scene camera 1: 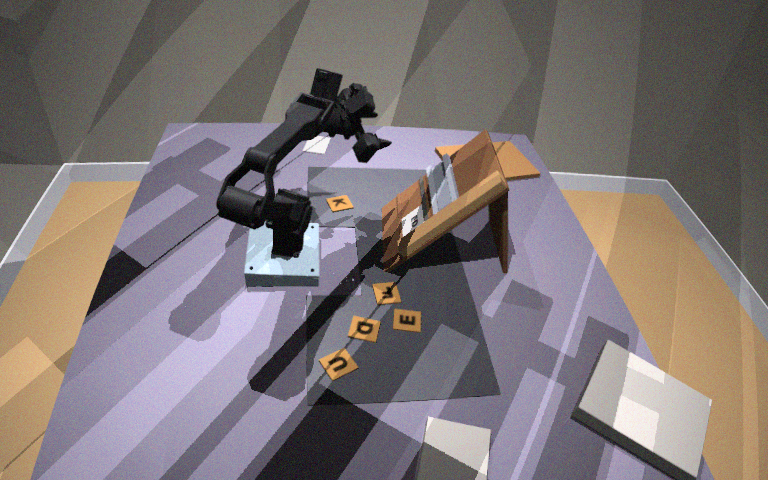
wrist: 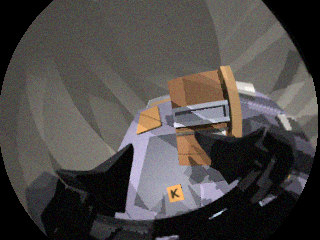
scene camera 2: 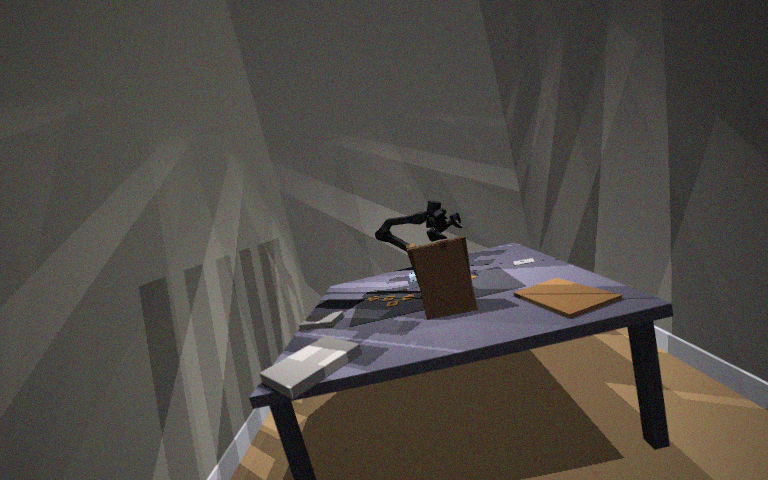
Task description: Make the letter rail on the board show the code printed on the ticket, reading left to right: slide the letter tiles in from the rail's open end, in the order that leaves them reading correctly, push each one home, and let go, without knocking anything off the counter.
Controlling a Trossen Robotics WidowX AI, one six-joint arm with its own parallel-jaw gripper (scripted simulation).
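Gripper open, nothing in its grasp. Gripper also visible in the wrist view. Also in the scene: a flat wooden slab.
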